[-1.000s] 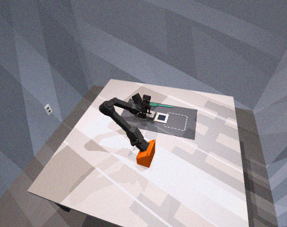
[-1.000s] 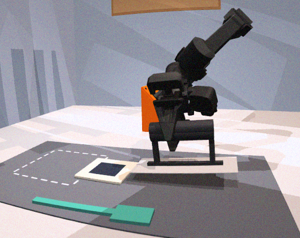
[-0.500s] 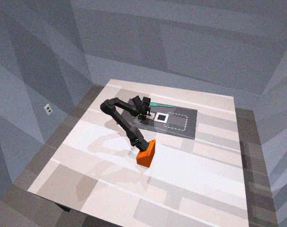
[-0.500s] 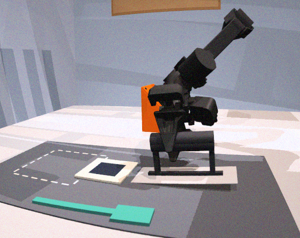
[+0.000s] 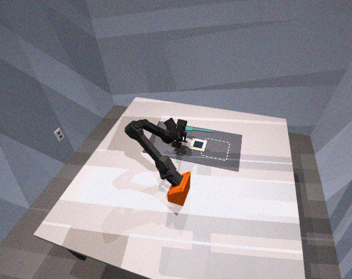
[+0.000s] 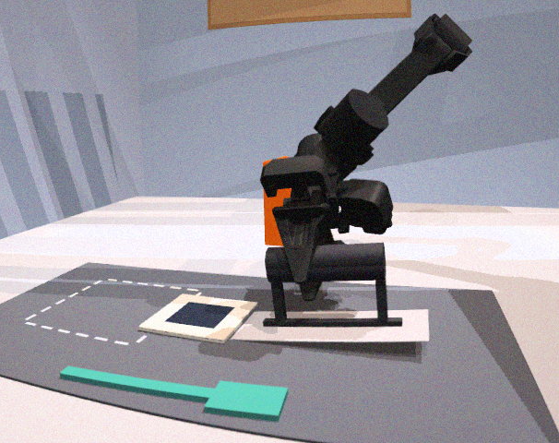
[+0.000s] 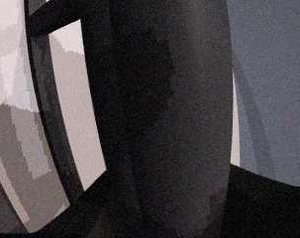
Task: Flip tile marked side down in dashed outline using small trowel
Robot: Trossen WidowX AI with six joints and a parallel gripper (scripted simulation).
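The grey mat is 1 cm behind my gripper tip, 10 cm to the right of it and 8 cm below it. Round my gripper tip: trowel 2 cm behind, 1 cm below; green paddle 13 cm ahead, 6 cm to the right, 5 cm below; tile 2 cm behind, 13 cm to the right, 5 cm below.
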